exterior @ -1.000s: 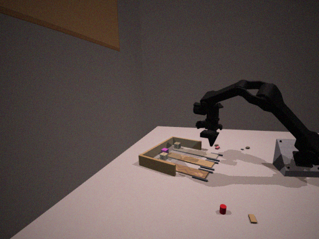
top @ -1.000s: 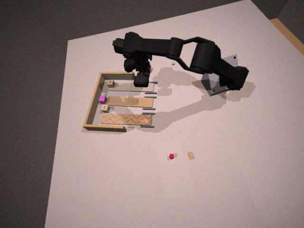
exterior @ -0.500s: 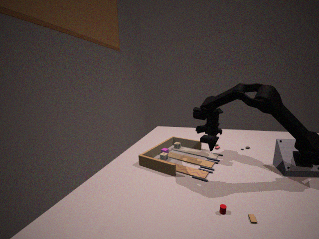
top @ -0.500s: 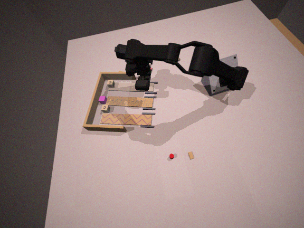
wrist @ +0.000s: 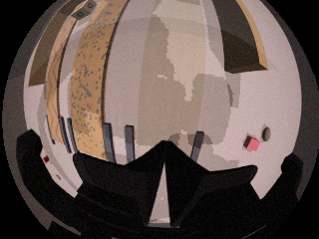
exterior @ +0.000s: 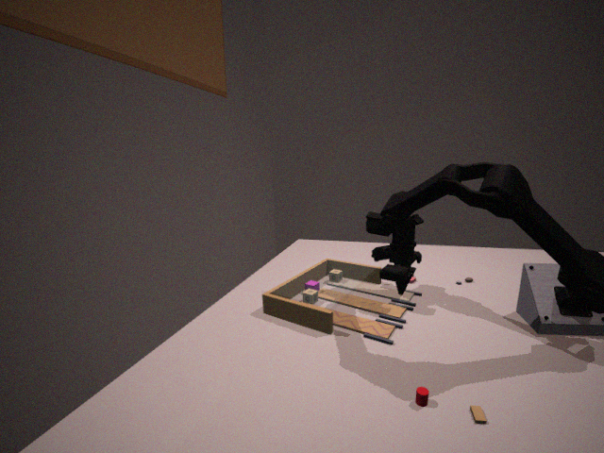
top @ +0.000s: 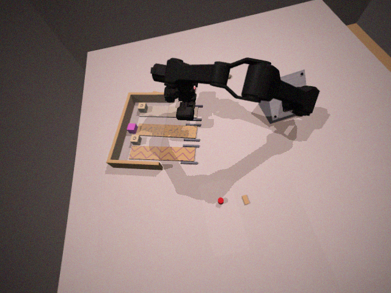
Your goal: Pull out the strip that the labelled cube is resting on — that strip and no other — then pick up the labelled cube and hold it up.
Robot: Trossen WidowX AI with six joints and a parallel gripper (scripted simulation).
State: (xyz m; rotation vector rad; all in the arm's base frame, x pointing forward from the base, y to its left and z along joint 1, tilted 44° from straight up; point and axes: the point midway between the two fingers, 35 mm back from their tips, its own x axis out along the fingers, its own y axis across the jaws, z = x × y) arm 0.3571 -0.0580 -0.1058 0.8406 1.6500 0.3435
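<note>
Now: the pink block 11 cm to the right of my gripper tip and 4 cm behind it.
</note>
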